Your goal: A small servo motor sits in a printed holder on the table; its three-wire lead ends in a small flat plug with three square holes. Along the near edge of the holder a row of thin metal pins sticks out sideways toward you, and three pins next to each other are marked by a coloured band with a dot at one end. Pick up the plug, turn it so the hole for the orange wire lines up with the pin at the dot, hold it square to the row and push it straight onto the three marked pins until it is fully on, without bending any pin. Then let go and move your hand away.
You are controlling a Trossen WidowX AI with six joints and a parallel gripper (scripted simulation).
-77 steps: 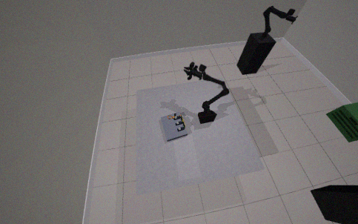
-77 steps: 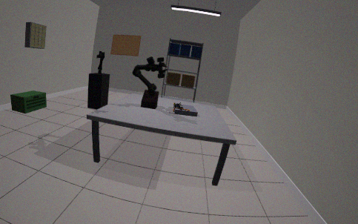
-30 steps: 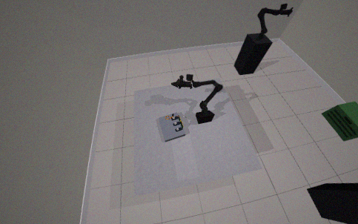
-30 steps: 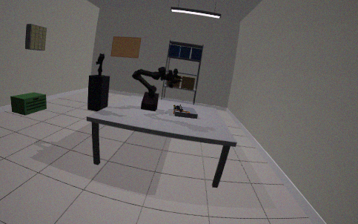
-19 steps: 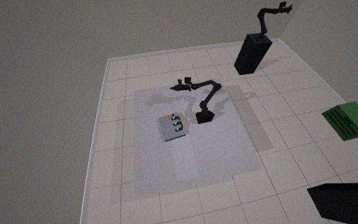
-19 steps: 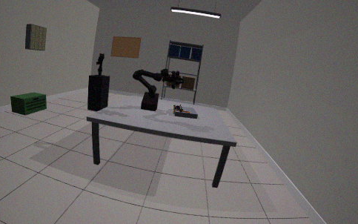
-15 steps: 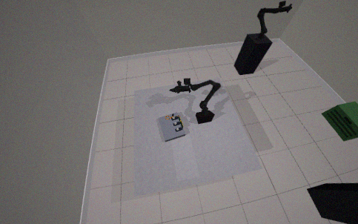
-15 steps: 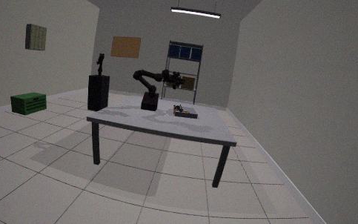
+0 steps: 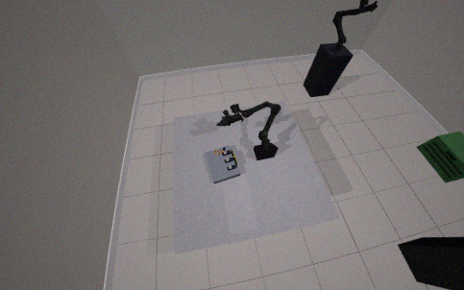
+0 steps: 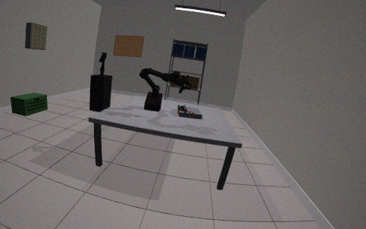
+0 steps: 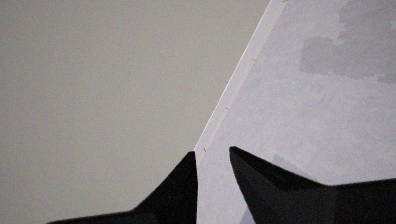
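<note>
My gripper tip is 11 cm past the yellow band, 19 cm to the right of it and 24 cm above it. The rest, counted from my gripper tip: grey printed holder: 5 cm ahead, 23 cm to the left, 29 cm below.
</note>
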